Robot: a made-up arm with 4 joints.
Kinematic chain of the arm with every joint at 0, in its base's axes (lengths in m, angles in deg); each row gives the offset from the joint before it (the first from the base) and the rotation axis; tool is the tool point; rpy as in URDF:
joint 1: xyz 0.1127 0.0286 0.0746 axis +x
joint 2: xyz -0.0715 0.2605 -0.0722 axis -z
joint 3: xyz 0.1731 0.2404 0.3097 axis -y
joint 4: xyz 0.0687 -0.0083 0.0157 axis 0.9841 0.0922 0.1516
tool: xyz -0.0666 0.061 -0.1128 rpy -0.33 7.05 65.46
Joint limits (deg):
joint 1: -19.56..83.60
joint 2: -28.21..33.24
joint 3: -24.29..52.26
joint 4: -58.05..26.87
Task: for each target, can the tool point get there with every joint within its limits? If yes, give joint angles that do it. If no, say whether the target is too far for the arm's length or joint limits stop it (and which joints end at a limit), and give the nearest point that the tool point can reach.
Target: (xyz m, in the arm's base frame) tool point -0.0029 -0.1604 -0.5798
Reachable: no: joint limits stop it (at a limit: joint 1, joint 2, joint 4) | nearest point 0.2735 0.3722 0.0919 | short by 0.901 m
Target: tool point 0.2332 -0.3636 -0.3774
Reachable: no: joint limits stop it (at a limit: joint 1, joint 2, joint 3, joint 4) | nearest point 0.3594 -0.1253 0.3552 | short by 0.781 m
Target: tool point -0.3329 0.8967 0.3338
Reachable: no: too far | nearest point 0.0105 0.6498 0.2601 | short by 0.429 m
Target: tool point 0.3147 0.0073 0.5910
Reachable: yes | joints 75.66 15.18 17.65 2.80
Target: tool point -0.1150 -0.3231 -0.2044
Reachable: no: joint limits stop it (at a limit: joint 1, joint 2, joint 3, joint 4) | nearest point 0.3594 -0.1253 0.3552 | short by 0.760 m
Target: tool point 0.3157 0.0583 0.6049
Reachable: yes | joints 69.51 7.08 38.30 -7.89
